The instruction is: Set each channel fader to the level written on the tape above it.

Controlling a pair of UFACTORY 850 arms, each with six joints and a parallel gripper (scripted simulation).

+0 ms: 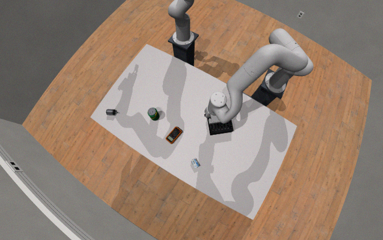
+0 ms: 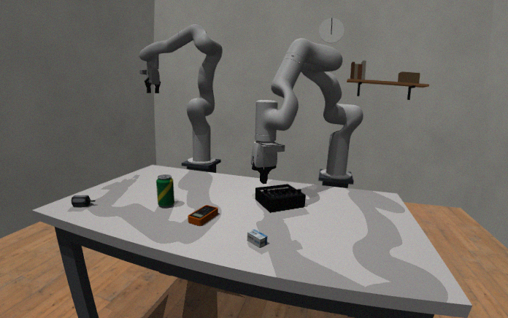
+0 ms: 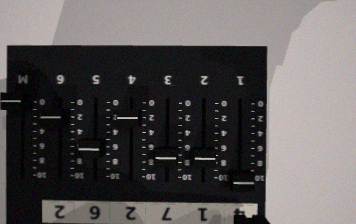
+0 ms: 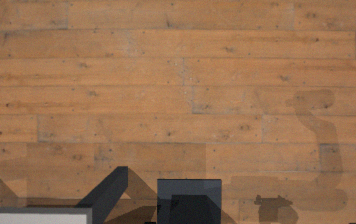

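Note:
Right now the fader 1 is 2 cm ahead of my left hand, 1 cm to the left of it and 4 cm below it. Round my left hand: fader 4: 1 cm ahead, 9 cm to the left, 4 cm below; then fader 2: 2 cm ahead, 4 cm to the left, 4 cm below; then fader 3: 1 cm ahead, 6 cm to the left, 4 cm below.

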